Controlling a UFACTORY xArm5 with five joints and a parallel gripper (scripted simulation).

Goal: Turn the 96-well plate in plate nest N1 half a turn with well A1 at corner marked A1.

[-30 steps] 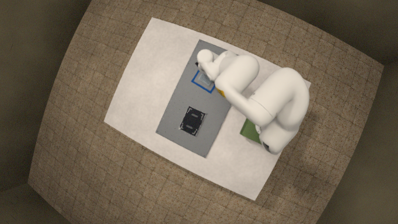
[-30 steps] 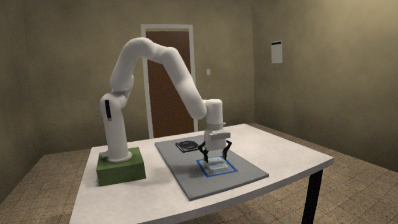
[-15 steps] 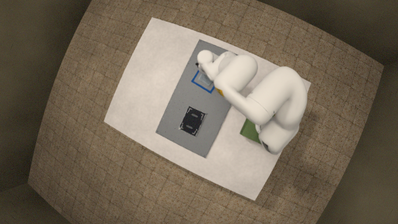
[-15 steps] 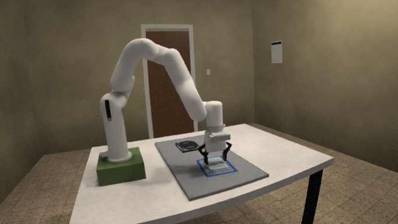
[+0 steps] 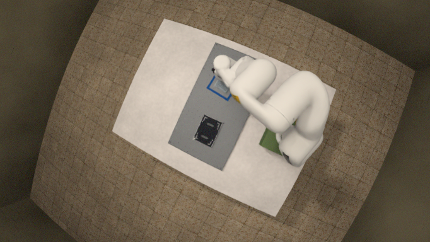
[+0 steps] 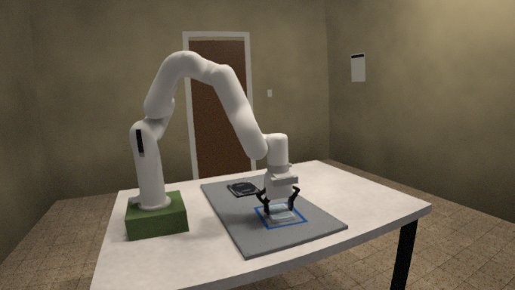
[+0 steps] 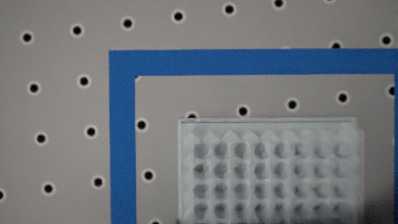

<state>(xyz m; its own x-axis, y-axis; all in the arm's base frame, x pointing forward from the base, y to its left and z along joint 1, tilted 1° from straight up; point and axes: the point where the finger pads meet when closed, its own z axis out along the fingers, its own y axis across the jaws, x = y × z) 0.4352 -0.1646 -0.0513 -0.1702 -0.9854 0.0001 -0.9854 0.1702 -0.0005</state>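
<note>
Right now my hand is 20 mm above the 96-well plate. Round my hand: plate nest (320 mm to the left, 20 mm behind, 10 mm below).
</note>
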